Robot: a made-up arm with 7 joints. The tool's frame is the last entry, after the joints. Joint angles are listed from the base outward.
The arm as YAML. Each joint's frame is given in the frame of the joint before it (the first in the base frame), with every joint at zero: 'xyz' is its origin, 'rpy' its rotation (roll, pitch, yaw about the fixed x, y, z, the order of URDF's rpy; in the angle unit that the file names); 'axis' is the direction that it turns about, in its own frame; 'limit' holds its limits. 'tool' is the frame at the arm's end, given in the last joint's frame.
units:
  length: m
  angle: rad
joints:
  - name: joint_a
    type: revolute
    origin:
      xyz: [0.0, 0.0, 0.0]
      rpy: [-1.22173, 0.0, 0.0]
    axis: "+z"
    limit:
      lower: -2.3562
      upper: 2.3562
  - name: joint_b
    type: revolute
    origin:
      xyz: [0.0, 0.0, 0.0]
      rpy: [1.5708, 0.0, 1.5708]
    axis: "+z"
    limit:
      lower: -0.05
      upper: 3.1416
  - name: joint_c
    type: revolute
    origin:
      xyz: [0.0, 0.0, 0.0]
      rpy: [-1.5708, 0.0, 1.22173]
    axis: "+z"
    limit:
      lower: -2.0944
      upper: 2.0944
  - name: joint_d
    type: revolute
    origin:
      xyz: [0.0, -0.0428, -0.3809]
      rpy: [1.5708, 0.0, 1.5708]
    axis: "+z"
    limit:
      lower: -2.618
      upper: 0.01
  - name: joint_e
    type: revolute
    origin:
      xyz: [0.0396, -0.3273, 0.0]
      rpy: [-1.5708, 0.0, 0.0]
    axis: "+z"
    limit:
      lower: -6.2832
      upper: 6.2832
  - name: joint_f
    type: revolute
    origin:
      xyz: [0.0, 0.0, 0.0]
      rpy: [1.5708, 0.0, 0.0]
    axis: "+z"
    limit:
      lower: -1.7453
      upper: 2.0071
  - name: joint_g
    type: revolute
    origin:
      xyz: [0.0, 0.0, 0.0]
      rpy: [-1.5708, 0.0, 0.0]
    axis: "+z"
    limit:
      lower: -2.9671
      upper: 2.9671
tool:
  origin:
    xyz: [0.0, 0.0, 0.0]
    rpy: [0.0, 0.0, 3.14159]
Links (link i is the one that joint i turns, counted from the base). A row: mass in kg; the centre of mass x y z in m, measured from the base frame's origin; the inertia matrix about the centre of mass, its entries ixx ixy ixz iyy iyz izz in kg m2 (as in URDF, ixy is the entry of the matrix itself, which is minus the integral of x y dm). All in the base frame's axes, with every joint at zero. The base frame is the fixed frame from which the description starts. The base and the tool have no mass.
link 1: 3.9; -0.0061 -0.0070 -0.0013; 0.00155 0 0 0.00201 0.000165 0.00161
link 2: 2.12; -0.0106 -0.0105 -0.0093; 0.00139 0 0 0.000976 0 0.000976
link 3: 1.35; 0.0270 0.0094 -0.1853; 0.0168 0 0.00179 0.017 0 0.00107
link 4: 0.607; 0.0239 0.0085 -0.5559; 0.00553 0 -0.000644 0.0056 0 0.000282
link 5: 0.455; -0.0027 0.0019 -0.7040; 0.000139 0 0 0.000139 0 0.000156
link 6: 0.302; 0.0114 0.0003 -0.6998; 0.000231 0 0 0.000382 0 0.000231
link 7: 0.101; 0.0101 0.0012 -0.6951; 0.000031 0 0 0.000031 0 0.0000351
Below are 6 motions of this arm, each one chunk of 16 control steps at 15 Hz.
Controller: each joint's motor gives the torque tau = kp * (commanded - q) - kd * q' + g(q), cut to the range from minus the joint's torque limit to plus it. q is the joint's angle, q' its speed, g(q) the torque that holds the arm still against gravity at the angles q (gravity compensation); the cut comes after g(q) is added. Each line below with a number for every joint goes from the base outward.
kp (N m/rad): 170 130 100 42 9.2 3.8 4.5
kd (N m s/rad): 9.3 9.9 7 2.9 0.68 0.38 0.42
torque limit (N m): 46 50 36 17 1.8 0.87 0.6
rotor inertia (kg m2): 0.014 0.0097 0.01 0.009 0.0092 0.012 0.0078
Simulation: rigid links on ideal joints. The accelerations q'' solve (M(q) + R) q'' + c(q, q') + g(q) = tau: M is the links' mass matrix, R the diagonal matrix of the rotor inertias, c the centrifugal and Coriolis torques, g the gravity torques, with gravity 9.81 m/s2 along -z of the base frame. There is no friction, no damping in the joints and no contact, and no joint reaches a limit. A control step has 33 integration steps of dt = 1/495 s. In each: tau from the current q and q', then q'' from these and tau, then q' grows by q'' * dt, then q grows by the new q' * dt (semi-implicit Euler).
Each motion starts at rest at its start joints. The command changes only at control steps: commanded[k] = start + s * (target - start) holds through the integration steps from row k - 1 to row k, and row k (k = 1, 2, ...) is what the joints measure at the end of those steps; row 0 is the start. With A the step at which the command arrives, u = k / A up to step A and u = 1 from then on. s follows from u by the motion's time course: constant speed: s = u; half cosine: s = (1 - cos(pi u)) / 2; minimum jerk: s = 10 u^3 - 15 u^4 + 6 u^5; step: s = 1 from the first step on.
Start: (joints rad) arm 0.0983 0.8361 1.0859 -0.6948 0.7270 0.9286 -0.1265
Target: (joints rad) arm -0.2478 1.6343 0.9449 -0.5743 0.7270 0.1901 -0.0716
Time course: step
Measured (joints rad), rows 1 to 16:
1: -0.1233 1.1011 0.9916 -0.2391 0.7309 0.7524 -0.1001
2: -0.2208 1.3462 0.9527 -0.3623 0.7308 0.4601 -0.0824
3: -0.2534 1.5768 0.9520 -0.5701 0.7269 0.2958 -0.0763
4: -0.2640 1.7119 0.9634 -0.6910 0.7245 0.2341 -0.0742
5: -0.2629 1.7412 0.9646 -0.7107 0.7241 0.2135 -0.0733
6: -0.2562 1.7086 0.9572 -0.6626 0.7251 0.2039 -0.0727
7: -0.2495 1.6604 0.9489 -0.6002 0.7264 0.1967 -0.0721
8: -0.2455 1.6250 0.9437 -0.5580 0.7273 0.1911 -0.0716
9: -0.2444 1.6112 0.9420 -0.5439 0.7276 0.1879 -0.0714
10: -0.2454 1.6142 0.9424 -0.5497 0.7275 0.1872 -0.0714
11: -0.2469 1.6243 0.9437 -0.5631 0.7272 0.1881 -0.0715
12: -0.2481 1.6337 0.9449 -0.5746 0.7270 0.1895 -0.0716
13: -0.2485 1.6387 0.9455 -0.5803 0.7269 0.1904 -0.0716
14: -0.2484 1.6393 0.9456 -0.5805 0.7269 0.1908 -0.0716
15: -0.2481 1.6375 0.9453 -0.5780 0.7269 0.1907 -0.0716
16: -0.2478 1.6352 0.9450 -0.5751 0.7270 0.1904 -0.0716

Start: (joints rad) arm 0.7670 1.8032 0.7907 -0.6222 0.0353 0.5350 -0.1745
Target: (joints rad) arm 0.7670 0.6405 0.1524 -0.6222 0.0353 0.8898 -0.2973
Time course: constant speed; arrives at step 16
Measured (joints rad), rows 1 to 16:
1: 0.7637 1.7799 0.7712 -0.6386 0.0357 0.5439 -0.1776
2: 0.7630 1.7262 0.7376 -0.6487 0.0356 0.5612 -0.1835
3: 0.7642 1.6518 0.6977 -0.6428 0.0355 0.5821 -0.1906
4: 0.7662 1.5689 0.6557 -0.6294 0.0354 0.6038 -0.1982
5: 0.7679 1.4866 0.6138 -0.6184 0.0353 0.6255 -0.2060
6: 0.7687 1.4089 0.5729 -0.6134 0.0353 0.6474 -0.2137
7: 0.7685 1.3356 0.5329 -0.6135 0.0352 0.6693 -0.2214
8: 0.7679 1.2648 0.4935 -0.6159 0.0353 0.6914 -0.2291
9: 0.7672 1.1942 0.4541 -0.6182 0.0353 0.7136 -0.2367
10: 0.7669 1.1227 0.4145 -0.6194 0.0353 0.7358 -0.2444
11: 0.7670 1.0503 0.3747 -0.6195 0.0353 0.7581 -0.2520
12: 0.7673 0.9773 0.3347 -0.6189 0.0353 0.7803 -0.2597
13: 0.7676 0.9042 0.2947 -0.6183 0.0353 0.8025 -0.2674
14: 0.7678 0.8313 0.2548 -0.6179 0.0353 0.8247 -0.2751
15: 0.7679 0.7585 0.2148 -0.6178 0.0353 0.8469 -0.2827
16: 0.7680 0.6859 0.1749 -0.6179 0.0353 0.8691 -0.2904

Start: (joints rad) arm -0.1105 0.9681 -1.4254 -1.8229 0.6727 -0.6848 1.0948
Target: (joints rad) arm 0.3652 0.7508 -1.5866 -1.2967 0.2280 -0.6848 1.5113
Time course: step
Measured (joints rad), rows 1 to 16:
1: 0.0986 0.8408 -1.4172 -1.5375 0.4231 -0.6691 1.2419
2: 0.3201 0.7757 -1.5438 -1.3108 0.2909 -0.6799 1.4016
3: 0.4312 0.7711 -1.6265 -1.2628 0.2543 -0.6923 1.4704
4: 0.4339 0.7676 -1.6378 -1.2744 0.2413 -0.6940 1.4964
5: 0.3917 0.7573 -1.6115 -1.2885 0.2335 -0.6905 1.5058
6: 0.3580 0.7497 -1.5855 -1.2977 0.2287 -0.6867 1.5091
7: 0.3488 0.7471 -1.5757 -1.3016 0.2269 -0.6844 1.5103
8: 0.3554 0.7477 -1.5786 -1.3009 0.2270 -0.6838 1.5108
9: 0.3642 0.7494 -1.5848 -1.2984 0.2277 -0.6842 1.5111
10: 0.3683 0.7508 -1.5884 -1.2965 0.2282 -0.6847 1.5113
11: 0.3681 0.7514 -1.5887 -1.2957 0.2283 -0.6850 1.5113
12: 0.3662 0.7514 -1.5875 -1.2958 0.2281 -0.6850 1.5113
13: 0.3648 0.7511 -1.5865 -1.2963 0.2280 -0.6849 1.5113
14: 0.3645 0.7508 -1.5861 -1.2967 0.2279 -0.6848 1.5113
15: 0.3648 0.7507 -1.5863 -1.2969 0.2280 -0.6848 1.5113
16: 0.3652 0.7507 -1.5865 -1.2969 0.2280 -0.6848 1.5113

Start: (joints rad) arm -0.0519 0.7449 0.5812 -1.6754 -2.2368 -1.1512 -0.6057
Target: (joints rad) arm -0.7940 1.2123 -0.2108 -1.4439 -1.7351 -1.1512 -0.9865
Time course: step
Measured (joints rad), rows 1 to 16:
1: -0.3632 0.9680 0.1119 -1.3521 -1.9634 -1.1437 -0.7489
2: -0.7070 1.0638 -0.1231 -1.3789 -1.8043 -1.1418 -0.8904
3: -0.8329 1.1589 -0.1599 -1.5162 -1.7612 -1.1542 -0.9499
4: -0.8413 1.2157 -0.1637 -1.5284 -1.7469 -1.1631 -0.9727
5: -0.8154 1.2264 -0.1815 -1.4786 -1.7393 -1.1622 -0.9814
6: -0.7938 1.2179 -0.2016 -1.4408 -1.7356 -1.1566 -0.9846
7: -0.7860 1.2095 -0.2131 -1.4302 -1.7345 -1.1517 -0.9858
8: -0.7879 1.2072 -0.2156 -1.4348 -1.7347 -1.1497 -0.9862
9: -0.7922 1.2091 -0.2135 -1.4417 -1.7350 -1.1499 -0.9864
10: -0.7948 1.2116 -0.2110 -1.4454 -1.7352 -1.1507 -0.9864
11: -0.7953 1.2130 -0.2099 -1.4457 -1.7352 -1.1513 -0.9865
12: -0.7947 1.2131 -0.2100 -1.4447 -1.7351 -1.1515 -0.9865
13: -0.7941 1.2127 -0.2105 -1.4439 -1.7351 -1.1514 -0.9865
14: -0.7938 1.2123 -0.2109 -1.4436 -1.7351 -1.1512 -0.9865
15: -0.7938 1.2121 -0.2110 -1.4437 -1.7351 -1.1512 -0.9865
16: -0.7939 1.2122 -0.2109 -1.4438 -1.7351 -1.1512 -0.9865

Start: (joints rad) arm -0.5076 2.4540 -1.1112 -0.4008 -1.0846 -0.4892 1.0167
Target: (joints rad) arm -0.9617 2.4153 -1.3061 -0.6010 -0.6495 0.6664 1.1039
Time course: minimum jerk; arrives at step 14
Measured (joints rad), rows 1 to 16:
1: -0.5086 2.4540 -1.1116 -0.4012 -1.0838 -0.4879 1.0168
2: -0.5154 2.4538 -1.1140 -0.4037 -1.0784 -0.4783 1.0177
3: -0.5325 2.4531 -1.1206 -0.4099 -1.0642 -0.4499 1.0202
4: -0.5621 2.4515 -1.1323 -0.4209 -1.0386 -0.3941 1.0248
5: -0.6040 2.4488 -1.1493 -0.4369 -1.0015 -0.3077 1.0316
6: -0.6558 2.4450 -1.1708 -0.4575 -0.9546 -0.1930 1.0404
7: -0.7137 2.4402 -1.1953 -0.4816 -0.9009 -0.0569 1.0507
8: -0.7731 2.4348 -1.2209 -0.5075 -0.8446 0.0907 1.0618
9: -0.8294 2.4292 -1.2454 -0.5333 -0.7902 0.2380 1.0727
10: -0.8782 2.4237 -1.2671 -0.5569 -0.7419 0.3736 1.0826
11: -0.9162 2.4190 -1.2843 -0.5765 -0.7029 0.4873 1.0908
12: -0.9417 2.4154 -1.2961 -0.5907 -0.6755 0.5723 1.0969
13: -0.9552 2.4133 -1.3027 -0.5990 -0.6596 0.6264 1.1006
14: -0.9599 2.4127 -1.3053 -0.6023 -0.6529 0.6535 1.1025
15: -0.9612 2.4133 -1.3060 -0.6027 -0.6506 0.6636 1.1034
16: -0.9616 2.4143 -1.3061 -0.6019 -0.6498 0.6663 1.1037

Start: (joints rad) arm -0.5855 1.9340 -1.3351 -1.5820 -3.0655 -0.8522 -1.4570
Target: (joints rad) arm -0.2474 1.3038 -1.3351 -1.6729 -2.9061 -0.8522 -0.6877
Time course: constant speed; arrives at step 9
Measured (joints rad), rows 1 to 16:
1: -0.5627 1.9069 -1.3289 -1.5716 -3.0547 -0.8510 -1.4178
2: -0.5275 1.8505 -1.3293 -1.5733 -3.0393 -0.8496 -1.3508
3: -0.4886 1.7780 -1.3325 -1.5887 -3.0227 -0.8495 -1.2727
4: -0.4497 1.7012 -1.3352 -1.6083 -3.0054 -0.8505 -1.1901
5: -0.4115 1.6267 -1.3366 -1.6250 -2.9879 -0.8514 -1.1059
6: -0.3738 1.5555 -1.3370 -1.6370 -2.9703 -0.8520 -1.0208
7: -0.3363 1.4862 -1.3369 -1.6462 -2.9526 -0.8520 -0.9355
8: -0.2988 1.4172 -1.3369 -1.6547 -2.9348 -0.8519 -0.8501
9: -0.2611 1.3479 -1.3369 -1.6637 -2.9171 -0.8517 -0.7646
10: -0.2430 1.3065 -1.3453 -1.6828 -2.9103 -0.8524 -0.7180
11: -0.2410 1.2937 -1.3451 -1.6908 -2.9080 -0.8535 -0.6993
12: -0.2450 1.2955 -1.3400 -1.6856 -2.9069 -0.8537 -0.6921
13: -0.2481 1.3008 -1.3356 -1.6771 -2.9063 -0.8531 -0.6894
14: -0.2487 1.3044 -1.3340 -1.6718 -2.9060 -0.8524 -0.6884
15: -0.2481 1.3054 -1.3342 -1.6704 -2.9060 -0.8520 -0.6880
16: -0.2474 1.3049 -1.3349 -1.6712 -2.9061 -0.8520 -0.6878

